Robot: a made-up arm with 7 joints. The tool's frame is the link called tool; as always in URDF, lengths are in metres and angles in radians. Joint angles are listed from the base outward. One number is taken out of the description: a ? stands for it. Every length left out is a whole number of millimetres.
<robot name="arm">
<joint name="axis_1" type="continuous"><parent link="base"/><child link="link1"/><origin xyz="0.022 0.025 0.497" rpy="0.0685 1.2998 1.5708"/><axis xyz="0 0 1"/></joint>
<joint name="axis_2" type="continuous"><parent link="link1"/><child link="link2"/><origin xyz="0.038 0.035 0" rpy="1.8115 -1.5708 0"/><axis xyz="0 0 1"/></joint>
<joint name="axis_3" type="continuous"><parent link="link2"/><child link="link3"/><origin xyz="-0.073 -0.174 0" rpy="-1.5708 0 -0.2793"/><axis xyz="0 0 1"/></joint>
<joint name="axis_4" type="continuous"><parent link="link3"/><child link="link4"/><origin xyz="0.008 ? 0" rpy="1.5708 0 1.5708"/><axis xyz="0 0 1"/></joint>
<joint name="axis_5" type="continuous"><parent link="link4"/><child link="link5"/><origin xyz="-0.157 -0.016 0" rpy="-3.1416 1.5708 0"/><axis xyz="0 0 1"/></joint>
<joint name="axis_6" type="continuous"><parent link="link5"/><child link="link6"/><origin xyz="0 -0.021 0" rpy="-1.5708 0 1.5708"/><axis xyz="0 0 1"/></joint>
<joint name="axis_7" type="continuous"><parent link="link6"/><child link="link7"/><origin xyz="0.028 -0.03 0" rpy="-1.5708 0 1.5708"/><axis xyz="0 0 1"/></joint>
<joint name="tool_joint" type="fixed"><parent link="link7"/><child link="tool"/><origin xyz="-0.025 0.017 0" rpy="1.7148 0.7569 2.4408"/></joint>
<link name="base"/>
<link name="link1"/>
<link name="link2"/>
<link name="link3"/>
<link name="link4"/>
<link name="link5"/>
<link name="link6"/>
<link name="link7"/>
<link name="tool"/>
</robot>
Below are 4 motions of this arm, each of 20 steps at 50 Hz.
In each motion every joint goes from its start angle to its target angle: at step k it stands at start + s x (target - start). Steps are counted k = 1, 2, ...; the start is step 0. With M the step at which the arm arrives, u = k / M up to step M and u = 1 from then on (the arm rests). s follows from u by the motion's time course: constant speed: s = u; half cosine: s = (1 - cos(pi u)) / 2; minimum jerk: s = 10 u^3 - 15 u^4 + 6 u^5.
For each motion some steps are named. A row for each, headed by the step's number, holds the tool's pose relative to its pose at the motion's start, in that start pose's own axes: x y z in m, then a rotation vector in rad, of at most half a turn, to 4 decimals.
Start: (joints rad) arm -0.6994 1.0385 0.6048 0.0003 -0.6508 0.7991 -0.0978
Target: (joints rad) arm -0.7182 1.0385 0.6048 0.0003 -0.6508 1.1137 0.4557
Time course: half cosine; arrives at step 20
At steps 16, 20:
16: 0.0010 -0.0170 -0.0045 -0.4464 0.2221 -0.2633
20: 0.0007 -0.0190 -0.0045 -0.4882 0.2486 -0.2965

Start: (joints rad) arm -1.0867 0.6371 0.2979 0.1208 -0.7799 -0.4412 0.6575
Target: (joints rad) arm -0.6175 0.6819 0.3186 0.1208 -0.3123 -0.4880 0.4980
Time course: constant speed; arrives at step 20
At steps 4, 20:
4: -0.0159 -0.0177 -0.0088 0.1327 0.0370 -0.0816
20: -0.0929 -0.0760 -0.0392 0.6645 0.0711 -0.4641

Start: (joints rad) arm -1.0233 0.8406 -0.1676 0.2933 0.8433 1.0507 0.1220
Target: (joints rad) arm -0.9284 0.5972 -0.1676 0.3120 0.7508 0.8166 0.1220
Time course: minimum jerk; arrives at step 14
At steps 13, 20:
13: -0.0274 0.0206 0.0792 0.2807 -0.1528 0.3001
20: -0.0275 0.0206 0.0794 0.2815 -0.1534 0.3011

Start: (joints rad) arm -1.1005 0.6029 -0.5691 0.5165 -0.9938 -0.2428 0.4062
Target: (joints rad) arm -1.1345 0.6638 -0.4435 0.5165 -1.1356 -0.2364 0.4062
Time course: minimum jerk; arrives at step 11
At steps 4, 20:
4: -0.0071 0.0061 -0.0092 -0.0366 0.0127 0.0375
20: -0.0299 0.0233 -0.0343 -0.1367 0.0436 0.1539

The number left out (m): -0.02
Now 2 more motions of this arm.
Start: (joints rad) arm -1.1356 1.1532 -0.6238 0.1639 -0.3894 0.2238 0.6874
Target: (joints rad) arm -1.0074 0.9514 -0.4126 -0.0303 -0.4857 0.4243 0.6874
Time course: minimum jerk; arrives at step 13
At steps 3, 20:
3: -0.0021 0.0021 0.0042 -0.0136 -0.0228 0.0083
20: -0.0300 0.0167 0.0430 -0.1568 -0.2734 0.0839

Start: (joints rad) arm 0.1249 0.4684 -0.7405 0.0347 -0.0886 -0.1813 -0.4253
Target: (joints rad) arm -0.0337 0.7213 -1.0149 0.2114 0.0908 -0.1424 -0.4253
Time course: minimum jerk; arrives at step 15
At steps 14, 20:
14: 0.0064 -0.0787 0.0294 0.1161 -0.3276 -0.4931
20: 0.0064 -0.0790 0.0295 0.1163 -0.3285 -0.4944

